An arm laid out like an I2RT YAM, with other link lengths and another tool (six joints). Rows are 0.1 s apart.
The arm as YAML. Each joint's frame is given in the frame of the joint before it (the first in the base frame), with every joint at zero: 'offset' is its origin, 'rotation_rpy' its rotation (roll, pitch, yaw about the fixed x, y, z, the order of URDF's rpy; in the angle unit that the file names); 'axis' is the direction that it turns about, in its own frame. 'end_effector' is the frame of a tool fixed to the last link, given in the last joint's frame.
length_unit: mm
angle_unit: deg
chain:
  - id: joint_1
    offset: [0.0, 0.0, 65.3]
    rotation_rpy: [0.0, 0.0, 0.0]
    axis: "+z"
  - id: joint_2
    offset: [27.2, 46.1, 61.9]
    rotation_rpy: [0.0, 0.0, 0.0]
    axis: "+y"
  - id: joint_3
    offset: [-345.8, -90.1, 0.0]
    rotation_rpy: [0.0, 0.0, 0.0]
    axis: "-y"
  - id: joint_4
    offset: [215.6, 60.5, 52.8]
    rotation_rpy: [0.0, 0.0, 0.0]
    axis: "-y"
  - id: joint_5
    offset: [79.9, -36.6, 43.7]
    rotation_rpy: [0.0, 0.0, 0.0]
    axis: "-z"
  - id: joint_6
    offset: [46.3, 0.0, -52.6]
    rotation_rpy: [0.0, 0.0, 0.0]
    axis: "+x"
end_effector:
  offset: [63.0, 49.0, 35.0]
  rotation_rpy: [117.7, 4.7, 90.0]
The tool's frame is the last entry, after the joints.
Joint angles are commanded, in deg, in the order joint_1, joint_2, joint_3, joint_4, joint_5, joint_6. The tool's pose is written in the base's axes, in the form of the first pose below.
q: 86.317, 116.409, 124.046, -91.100, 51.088, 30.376
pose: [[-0.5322 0.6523 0.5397 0.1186], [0.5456 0.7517 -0.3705 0.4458], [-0.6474 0.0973 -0.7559 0.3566], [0 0 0 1]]
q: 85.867, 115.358, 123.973, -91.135, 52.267, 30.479
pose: [[-0.5119 0.6585 0.5517 0.1236], [0.5623 0.7424 -0.3644 0.4401], [-0.6495 0.1237 -0.7502 0.3655], [0 0 0 1]]
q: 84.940, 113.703, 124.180, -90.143, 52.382, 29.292
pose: [[-0.5054 0.6605 0.5553 0.1298], [0.5855 0.7352 -0.3417 0.4337], [-0.6339 0.1524 -0.7582 0.3789], [0 0 0 1]]
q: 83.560, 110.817, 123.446, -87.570, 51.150, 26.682
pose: [[-0.5164 0.6562 0.5502 0.1360], [0.6109 0.7326 -0.3003 0.4235], [-0.6001 0.1810 -0.7792 0.3961], [0 0 0 1]]
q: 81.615, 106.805, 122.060, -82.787, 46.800, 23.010
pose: [[-0.5620 0.6433 0.5199 0.1399], [0.6436 0.7349 -0.2136 0.4124], [-0.5195 0.2146 -0.8271 0.4180], [0 0 0 1]]
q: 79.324, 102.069, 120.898, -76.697, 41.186, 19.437
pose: [[-0.6126 0.6216 0.4883 0.1426], [0.6794 0.7298 -0.0767 0.3996], [-0.4040 0.2848 -0.8693 0.4498], [0 0 0 1]]
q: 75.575, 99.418, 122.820, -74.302, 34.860, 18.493
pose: [[-0.6385 0.6323 0.4389 0.1543], [0.7167 0.6962 0.0397 0.3850], [-0.2804 0.3399 -0.8977 0.4803], [0 0 0 1]]
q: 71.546, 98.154, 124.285, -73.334, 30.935, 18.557
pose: [[-0.6270 0.6612 0.4120 0.1722], [0.7520 0.6518 0.0983 0.3707], [-0.2035 0.3715 -0.9059 0.4982], [0 0 0 1]]
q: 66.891, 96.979, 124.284, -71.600, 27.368, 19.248
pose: [[-0.5968 0.7003 0.3916 0.1944], [0.7917 0.5935 0.1449 0.3550], [-0.1310 0.3965 -0.9086 0.5104], [0 0 0 1]]
